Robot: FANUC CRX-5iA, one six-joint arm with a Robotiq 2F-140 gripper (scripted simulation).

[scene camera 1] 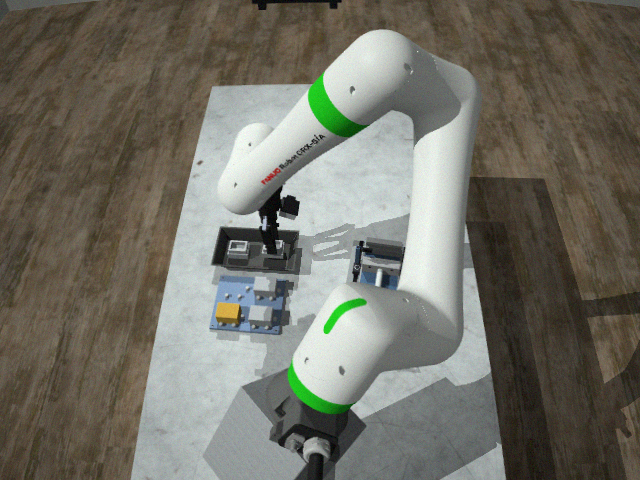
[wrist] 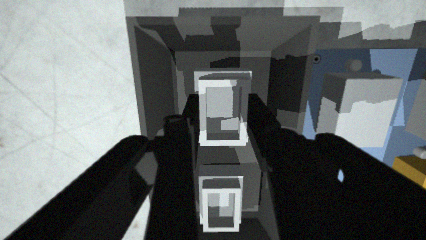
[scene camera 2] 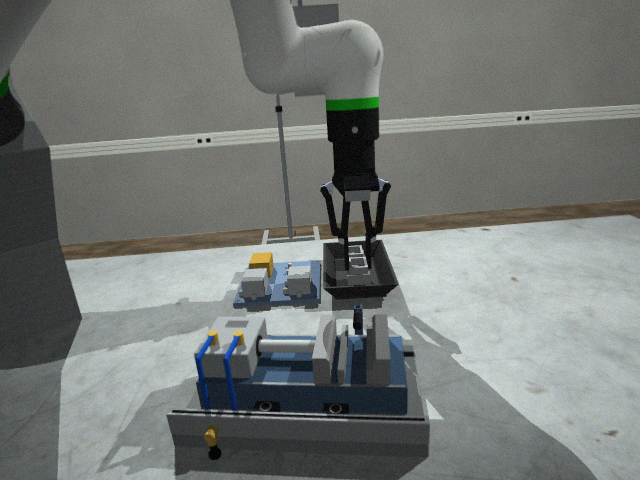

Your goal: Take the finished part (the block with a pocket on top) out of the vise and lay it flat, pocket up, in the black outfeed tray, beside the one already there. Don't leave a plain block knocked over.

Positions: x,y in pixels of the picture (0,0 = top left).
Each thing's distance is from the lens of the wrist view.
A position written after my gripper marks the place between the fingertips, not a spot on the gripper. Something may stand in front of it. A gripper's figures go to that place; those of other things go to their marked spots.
my gripper (wrist: 222,110): 17 cm
part (wrist: 223,93): 17 cm
